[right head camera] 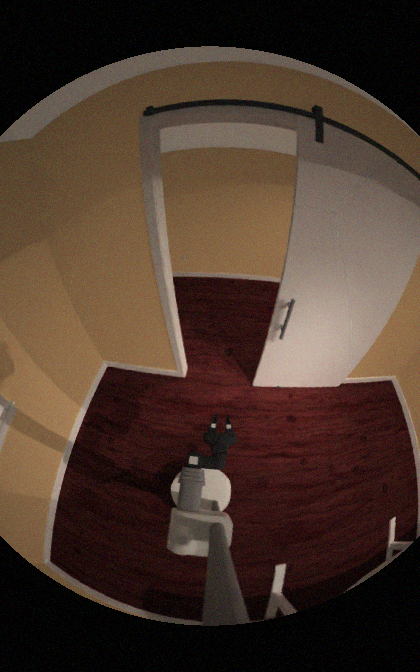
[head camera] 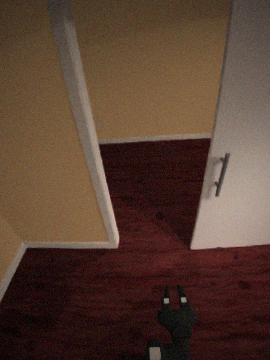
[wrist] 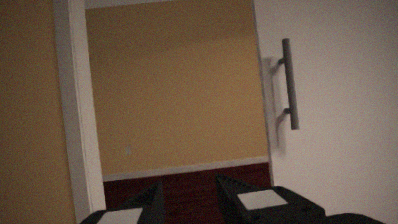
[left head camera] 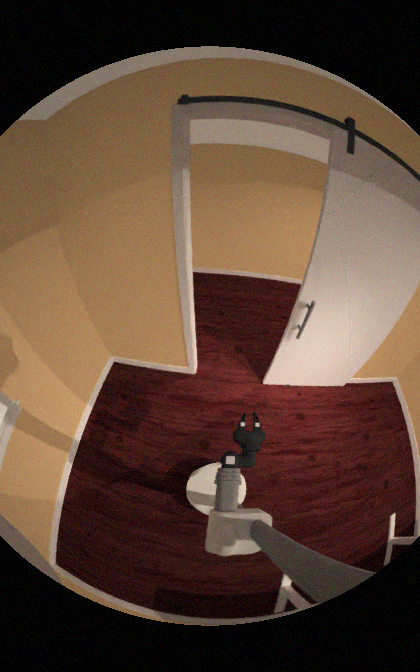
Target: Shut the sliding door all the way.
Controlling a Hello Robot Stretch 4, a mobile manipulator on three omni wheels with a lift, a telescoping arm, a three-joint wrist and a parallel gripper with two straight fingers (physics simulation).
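Places are measured from the robot's base along level axes (x right, y ahead, z up), in millimetres.
Pixels of known places: gripper, fingertip midpoint: (right head camera: 221,412) (head camera: 172,284) (wrist: 190,192) (left head camera: 248,411); robot's base at its link origin: (right head camera: 201,489) (left head camera: 215,487).
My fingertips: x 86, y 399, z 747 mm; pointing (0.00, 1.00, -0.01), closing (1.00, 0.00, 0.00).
For each thing: its top centre in the pictures, then the offset to it from my fingertips. "spot": a spot on its surface instead.
- grey vertical bar handle at a spot on its surface: (wrist: 290,84) (right head camera: 285,321) (head camera: 221,177) (left head camera: 304,322) spot: dx +365, dy +525, dz +115 mm
- dark rail at a spot on its surface: (right head camera: 235,102) spot: dx +27, dy +616, dz +1297 mm
- black hanger at a spot on its surface: (right head camera: 318,124) (left head camera: 350,136) spot: dx +398, dy +587, dz +1243 mm
The white sliding door (head camera: 245,125) (left head camera: 360,265) (right head camera: 330,260) (wrist: 345,110) stands open at the right of the doorway, with a wide gap between its left edge and the left door post (head camera: 90,135) (left head camera: 183,225) (right head camera: 161,235) (wrist: 79,110). A grey vertical bar handle (head camera: 223,175) (left head camera: 305,320) (right head camera: 287,319) (wrist: 290,84) is near the door's left edge. My gripper (head camera: 173,287) (left head camera: 249,414) (right head camera: 222,416) (wrist: 190,192) is open and empty. It is in front of the doorway, apart from the door, and left of and below the handle in the wrist view.
A dark rail (left head camera: 260,101) (right head camera: 235,102) runs above the doorway, with a black hanger (left head camera: 350,136) (right head camera: 318,124) on the door. A yellow wall (head camera: 35,125) is on the left. White legs (left head camera: 284,595) (right head camera: 276,590) of furniture show at the lower right.
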